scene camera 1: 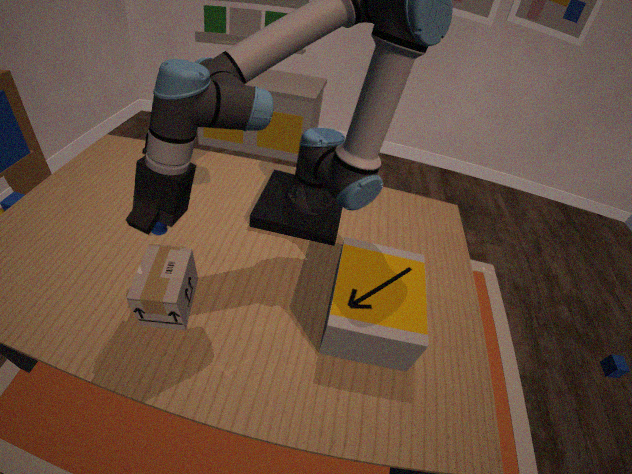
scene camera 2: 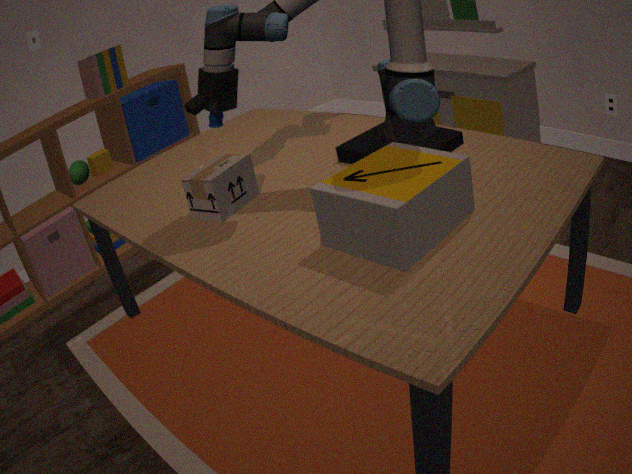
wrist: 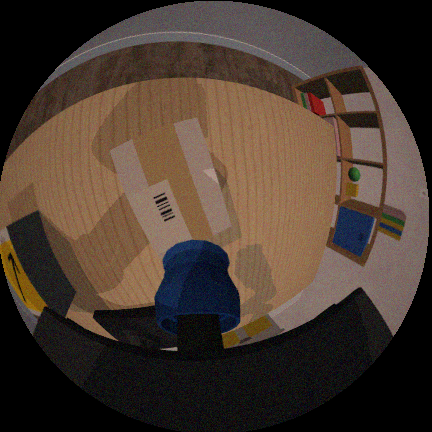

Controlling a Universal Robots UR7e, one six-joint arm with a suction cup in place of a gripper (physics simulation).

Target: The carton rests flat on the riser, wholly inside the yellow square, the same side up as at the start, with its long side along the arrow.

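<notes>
The carton (scene camera 1: 162, 285) (scene camera 2: 219, 186) (wrist: 172, 185) stands upright on the table, its taped top with the barcode label facing up and arrows on its sides pointing up. The riser (scene camera 1: 372, 346) (scene camera 2: 362, 224) is a pale box at the right, and the yellow square (scene camera 1: 377, 262) (scene camera 2: 403, 188) (wrist: 25, 287) on its top bears a black arrow (scene camera 1: 382, 285) (scene camera 2: 393, 170) (wrist: 16, 272). My gripper, a blue suction cup (scene camera 1: 159, 229) (scene camera 2: 215, 120) (wrist: 196, 270), is open and holds nothing. It hangs above and behind the carton, apart from it. In the wrist view the cup hides the carton's near end.
The arm's black base (scene camera 1: 296, 209) (scene camera 2: 357, 145) stands on the table (scene camera 1: 245, 377) (scene camera 2: 285, 265) behind the riser. A wooden shelf unit (scene camera 2: 109, 116) (wrist: 382, 150) stands beyond the table at the left, and a grey cabinet (scene camera 1: 301, 84) (scene camera 2: 490, 66) stands behind the base.
</notes>
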